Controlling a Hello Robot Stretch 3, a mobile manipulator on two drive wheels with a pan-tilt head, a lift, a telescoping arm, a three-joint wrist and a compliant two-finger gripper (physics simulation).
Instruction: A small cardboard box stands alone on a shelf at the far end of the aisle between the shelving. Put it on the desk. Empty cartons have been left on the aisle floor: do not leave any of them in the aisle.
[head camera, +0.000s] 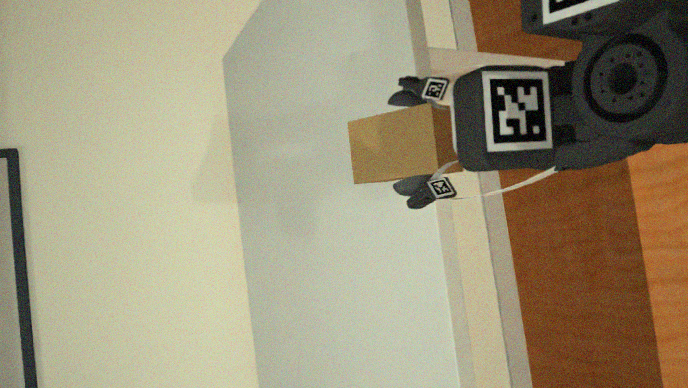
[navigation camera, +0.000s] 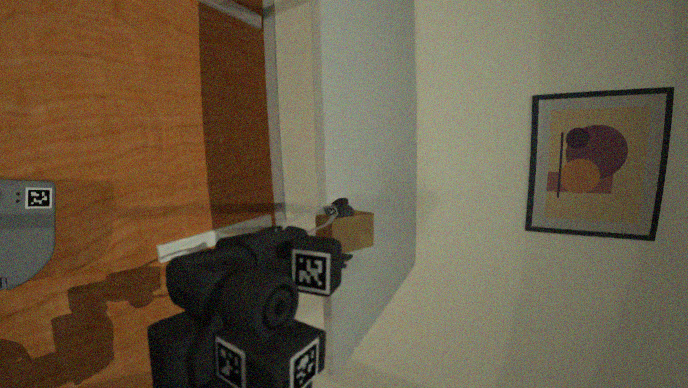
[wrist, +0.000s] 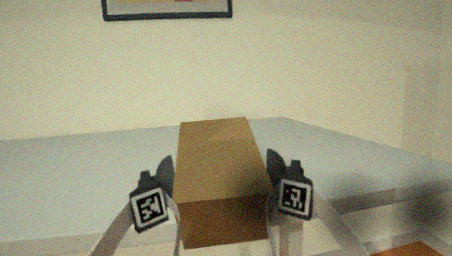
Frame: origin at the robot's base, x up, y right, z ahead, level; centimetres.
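Seen in the pictures: gripper, between the fingertips: (head camera: 400, 145) (navigation camera: 347, 231) (wrist: 220, 170).
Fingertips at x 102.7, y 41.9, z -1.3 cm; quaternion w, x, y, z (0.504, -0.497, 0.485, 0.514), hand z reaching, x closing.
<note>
A point is followed by its place in that frame.
A small cardboard box (head camera: 393, 145) @[x 104.7, y 40.1, z -1.2 cm] (navigation camera: 354, 231) @[x 104.8, y 40.4, z -0.8 cm] (wrist: 220, 165) @[x 104.2, y 38.8, z -1.4 cm] is between the two fingertips of my gripper (head camera: 410, 142) @[x 102.7, y 41.9, z -1.3 cm] (wrist: 220, 170) @[x 102.7, y 41.9, z -1.3 cm], which is shut on it. In the navigation camera view one fingertip shows above the box and part of the other below it. The box is over the pale grey-blue top of the desk (head camera: 345, 280) @[x 95.0, y 68.3, z 18.0 cm] (navigation camera: 365, 110) @[x 95.0, y 63.2, z 27.5 cm] (wrist: 60, 185) @[x 95.0, y 58.6, z 27.5 cm], near its front edge. I cannot tell whether its underside touches the desk top. The empty cartons and the aisle do not show in these views.
A cream wall (head camera: 135, 225) @[x 118.9, y 126.2, z 11.9 cm] (navigation camera: 470, 200) @[x 118.7, y 127.6, z 4.3 cm] (wrist: 150, 75) @[x 117.8, y 123.1, z 30.9 cm] runs along the back of the desk. A framed picture (navigation camera: 590, 160) @[x 162.2, y 122.3, z 21.8 cm] hangs on it. The wooden floor (head camera: 670, 240) @[x 0.0, y 68.6, z 23.9 cm] (navigation camera: 125, 125) @[x 0.0, y 40.0, z 28.4 cm] lies on the desk's front side. Part of my grey base (navigation camera: 30, 230) @[x 16.0, y 11.2, z -9.5 cm] shows at the left of the navigation camera view.
</note>
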